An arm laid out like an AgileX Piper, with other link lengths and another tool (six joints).
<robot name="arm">
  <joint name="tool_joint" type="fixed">
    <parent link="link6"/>
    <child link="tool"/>
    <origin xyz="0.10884 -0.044 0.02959" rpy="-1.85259 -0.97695 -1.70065"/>
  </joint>
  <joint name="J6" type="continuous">
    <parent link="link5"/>
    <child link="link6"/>
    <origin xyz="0.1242 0 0.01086"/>
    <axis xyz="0.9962 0 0.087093"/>
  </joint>
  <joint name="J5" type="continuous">
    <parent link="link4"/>
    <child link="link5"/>
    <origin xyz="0 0 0"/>
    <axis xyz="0 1 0"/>
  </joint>
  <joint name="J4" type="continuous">
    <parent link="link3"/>
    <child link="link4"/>
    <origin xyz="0.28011 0 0.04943"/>
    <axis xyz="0.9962 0 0.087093"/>
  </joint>
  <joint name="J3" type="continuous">
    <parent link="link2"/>
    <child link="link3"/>
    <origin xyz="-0.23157 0 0.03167"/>
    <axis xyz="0 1 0"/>
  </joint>
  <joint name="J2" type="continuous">
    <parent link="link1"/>
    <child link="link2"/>
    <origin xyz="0 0 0"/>
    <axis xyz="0 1 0"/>
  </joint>
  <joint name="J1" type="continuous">
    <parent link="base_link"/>
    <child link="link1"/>
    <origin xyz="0 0 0.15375"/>
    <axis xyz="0 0 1"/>
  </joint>
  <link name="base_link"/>
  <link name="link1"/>
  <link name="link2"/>
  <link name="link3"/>
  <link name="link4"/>
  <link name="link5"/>
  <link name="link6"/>
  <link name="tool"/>
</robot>
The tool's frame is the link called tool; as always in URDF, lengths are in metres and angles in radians. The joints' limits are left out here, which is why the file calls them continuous.
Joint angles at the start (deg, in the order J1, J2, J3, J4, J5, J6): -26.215, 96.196, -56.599, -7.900, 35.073, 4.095
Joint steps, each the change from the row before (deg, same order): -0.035, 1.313, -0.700, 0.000, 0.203, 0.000; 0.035, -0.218, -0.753, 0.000, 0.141, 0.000; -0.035, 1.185, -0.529, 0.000, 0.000, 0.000; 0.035, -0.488, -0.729, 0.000, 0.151, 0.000; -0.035, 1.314, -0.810, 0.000, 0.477, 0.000; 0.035, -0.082, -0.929, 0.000, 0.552, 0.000; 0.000, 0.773, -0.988, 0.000, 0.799, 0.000; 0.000, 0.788, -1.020, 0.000, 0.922, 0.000; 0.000, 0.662, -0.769, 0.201, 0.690, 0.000; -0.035, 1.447, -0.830, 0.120, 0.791, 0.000; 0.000, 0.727, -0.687, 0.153, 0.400, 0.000
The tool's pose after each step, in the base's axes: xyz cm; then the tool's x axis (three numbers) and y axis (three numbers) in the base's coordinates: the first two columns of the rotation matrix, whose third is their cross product. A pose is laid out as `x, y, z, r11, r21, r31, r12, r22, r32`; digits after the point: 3 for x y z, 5 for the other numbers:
33.711, -23.505, 2.561, 0.47916, -0.81425, 0.32773, -0.87047, -0.39292, 0.29646
34.131, -23.691, 3.150, 0.47512, -0.81189, 0.33925, -0.87412, -0.39129, 0.28777
34.175, -23.741, 2.621, 0.47806, -0.81388, 0.33024, -0.87137, -0.39223, 0.29475
34.627, -23.944, 3.393, 0.47270, -0.81089, 0.34498, -0.87605, -0.39007, 0.28352
34.630, -23.999, 2.853, 0.47670, -0.81399, 0.33194, -0.87216, -0.39071, 0.29441
34.967, -24.166, 3.390, 0.47397, -0.81280, 0.33869, -0.87438, -0.38905, 0.29000
35.067, -24.258, 3.295, 0.47584, -0.81474, 0.33133, -0.87222, -0.38867, 0.29692
35.135, -24.340, 3.188, 0.47799, -0.81699, 0.32258, -0.86957, -0.38831, 0.30505
35.182, -24.349, 3.039, 0.47789, -0.82055, 0.31354, -0.86835, -0.38741, 0.30966
35.049, -24.321, 2.338, 0.48174, -0.82562, 0.29372, -0.86278, -0.38820, 0.32390
35.137, -24.345, 2.136, 0.48166, -0.82812, 0.28673, -0.86167, -0.38788, 0.32722

